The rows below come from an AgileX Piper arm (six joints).
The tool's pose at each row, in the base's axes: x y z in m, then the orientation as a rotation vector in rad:
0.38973, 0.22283, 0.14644, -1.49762, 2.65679, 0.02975
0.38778, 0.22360, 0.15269, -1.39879, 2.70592, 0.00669
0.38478, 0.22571, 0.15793, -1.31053, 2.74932, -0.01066
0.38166, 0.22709, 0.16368, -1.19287, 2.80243, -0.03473
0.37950, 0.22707, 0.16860, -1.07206, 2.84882, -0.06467
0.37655, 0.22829, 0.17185, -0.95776, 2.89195, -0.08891
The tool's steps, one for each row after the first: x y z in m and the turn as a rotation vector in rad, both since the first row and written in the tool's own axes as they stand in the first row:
-0.00021, 0.00189, -0.00631, 0.01829, 0.00499, 0.07149
-0.00093, 0.00540, -0.01161, 0.03133, 0.01100, 0.13541
-0.00102, 0.00862, -0.01747, 0.04890, 0.01981, 0.21927
-0.00033, 0.01032, -0.02252, 0.07079, 0.02898, 0.30312
-0.00014, 0.01338, -0.02589, 0.08703, 0.04013, 0.38244

